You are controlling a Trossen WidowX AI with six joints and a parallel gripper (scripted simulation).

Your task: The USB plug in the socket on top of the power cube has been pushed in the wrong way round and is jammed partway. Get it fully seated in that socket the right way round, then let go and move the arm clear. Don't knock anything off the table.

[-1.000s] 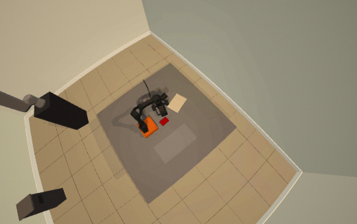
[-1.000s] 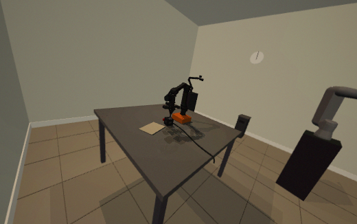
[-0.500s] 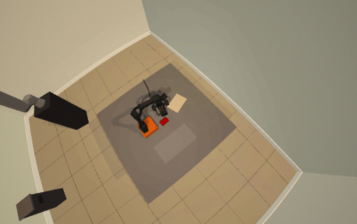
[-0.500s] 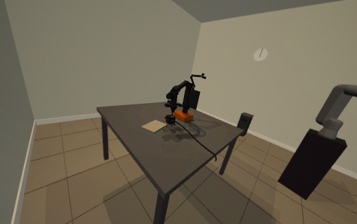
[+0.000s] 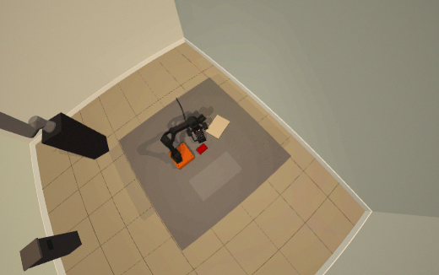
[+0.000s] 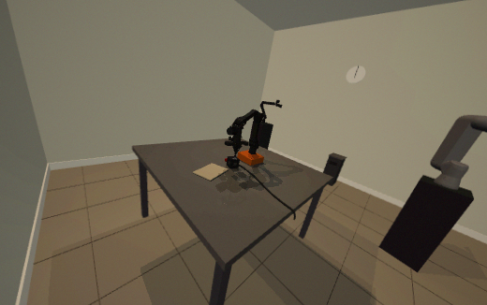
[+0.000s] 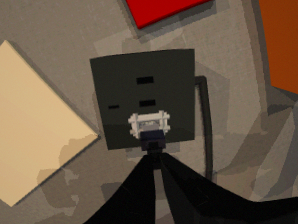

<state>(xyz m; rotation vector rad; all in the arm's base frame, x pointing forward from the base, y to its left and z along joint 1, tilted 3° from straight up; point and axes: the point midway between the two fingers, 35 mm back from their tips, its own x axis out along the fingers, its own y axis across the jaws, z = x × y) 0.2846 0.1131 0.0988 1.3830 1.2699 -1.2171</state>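
Now: the USB plug 20 mm below my gripper tip. Round my gripper tip: red block 50 mm behind, 120 mm to the right, 110 mm below; then flat tan pad 200 mm ahead, 10 mm to the left, 120 mm below.
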